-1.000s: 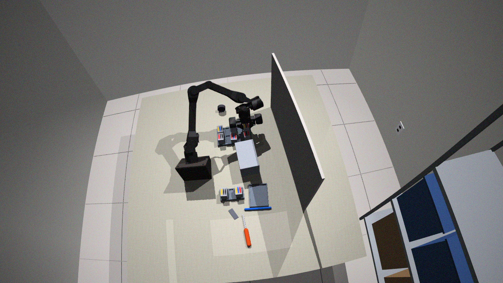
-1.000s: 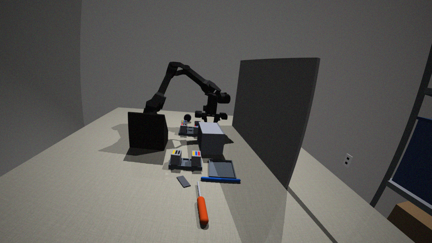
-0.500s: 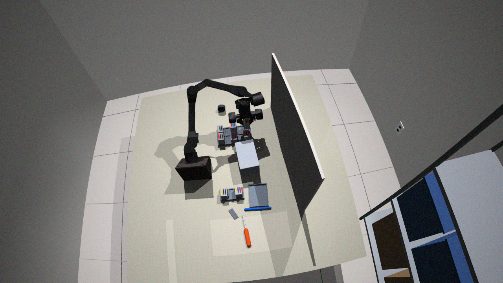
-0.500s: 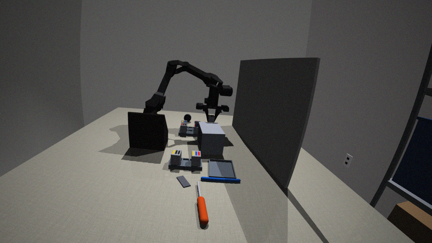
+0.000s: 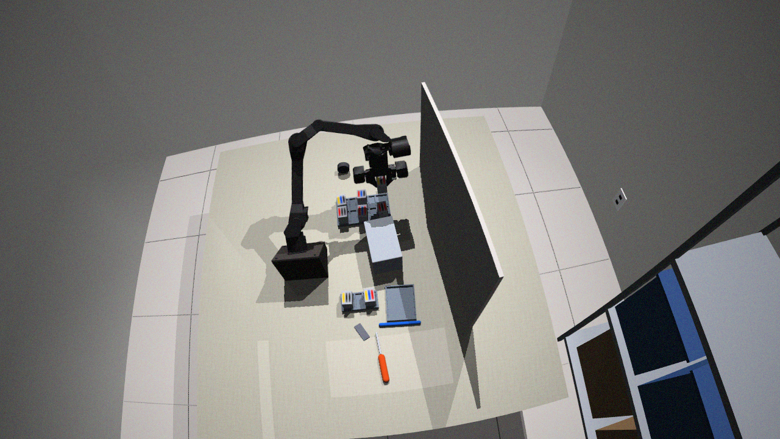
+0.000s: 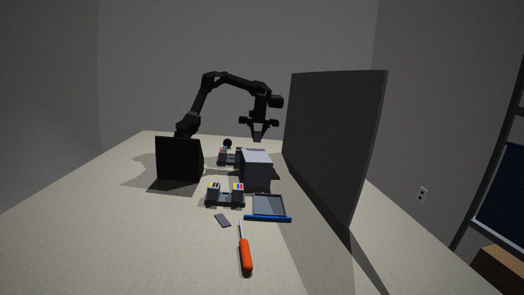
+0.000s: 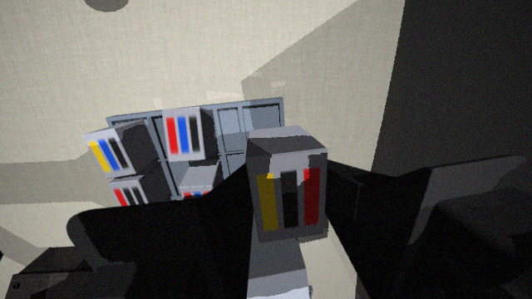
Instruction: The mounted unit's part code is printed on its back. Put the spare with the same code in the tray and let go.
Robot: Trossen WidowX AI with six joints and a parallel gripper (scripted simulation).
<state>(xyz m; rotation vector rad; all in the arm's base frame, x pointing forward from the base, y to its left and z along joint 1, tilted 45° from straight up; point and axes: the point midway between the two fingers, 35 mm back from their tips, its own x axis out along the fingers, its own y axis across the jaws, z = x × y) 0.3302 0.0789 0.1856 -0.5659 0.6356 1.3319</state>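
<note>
My gripper tip is 3 cm past the grey tray, 41 cm to the left of it and 10 cm above it. Also, from my gripper tip: tall black panel 18 cm ahead, 21 cm to the right, 12 cm above; grey mounted unit 4 cm behind, 20 cm to the right, 6 cm below; grey spare 2 cm above.
</note>
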